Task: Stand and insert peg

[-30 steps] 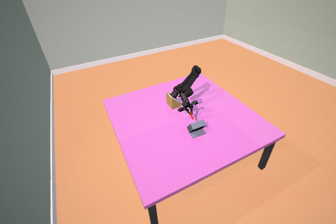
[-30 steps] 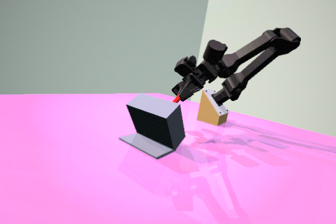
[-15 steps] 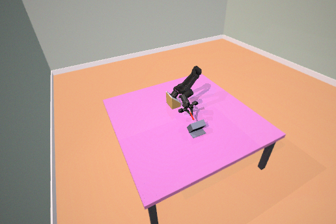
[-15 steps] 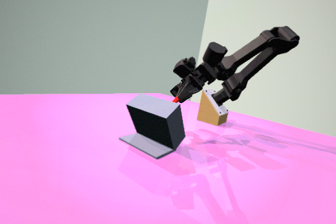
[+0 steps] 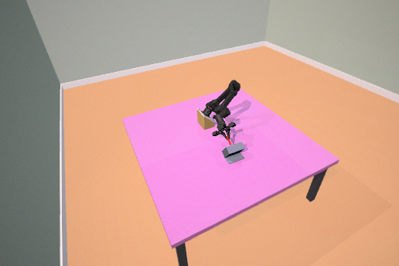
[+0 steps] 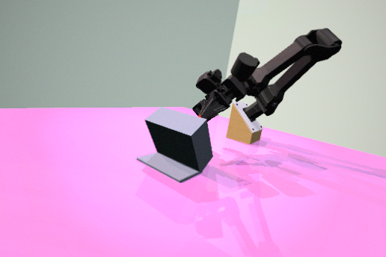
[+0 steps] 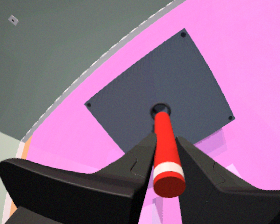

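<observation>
My gripper tip is 10 mm below the red peg and 10 mm past it. Round my gripper tip: flat grey foot plate (100 mm below, 90 mm ahead, 10 mm to the right); grey sloped panel (70 mm ahead, 40 mm below, 10 mm to the right).
</observation>
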